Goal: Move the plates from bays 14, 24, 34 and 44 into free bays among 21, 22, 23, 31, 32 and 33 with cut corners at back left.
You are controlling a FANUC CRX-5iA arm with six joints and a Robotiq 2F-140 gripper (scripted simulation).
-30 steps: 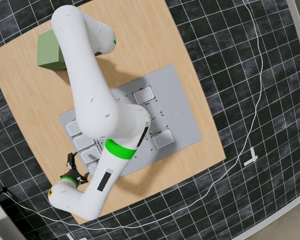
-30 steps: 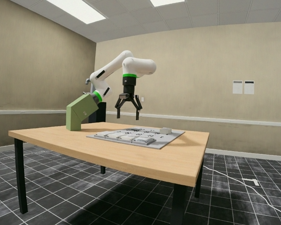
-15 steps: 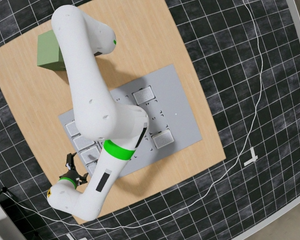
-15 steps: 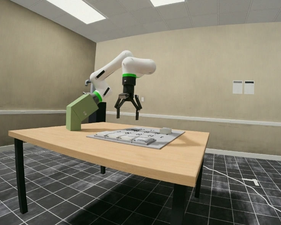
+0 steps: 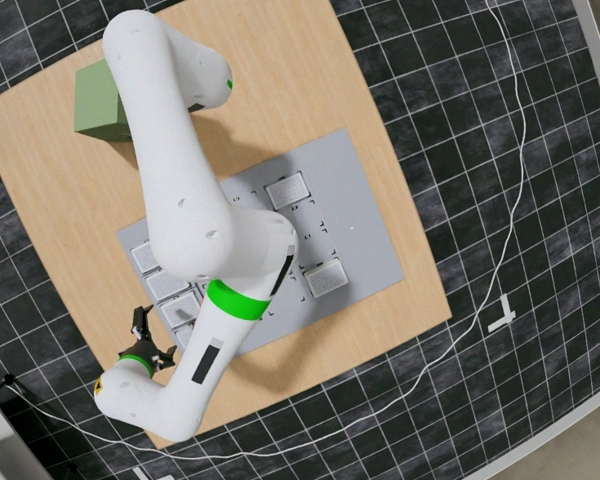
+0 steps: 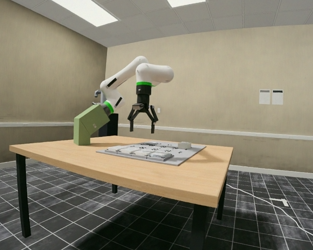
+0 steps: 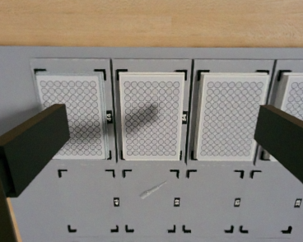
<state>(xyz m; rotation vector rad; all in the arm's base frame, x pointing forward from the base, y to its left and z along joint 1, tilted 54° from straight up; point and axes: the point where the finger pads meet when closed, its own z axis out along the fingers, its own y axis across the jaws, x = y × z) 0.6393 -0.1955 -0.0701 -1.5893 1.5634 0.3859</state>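
Right now my hand is 55 cm to the right of the white block, 14 cm above it and 2 cm short of it. Also, from my hand: sealed plate (49 cm to the left, 30 cm behind, 15 cm below).
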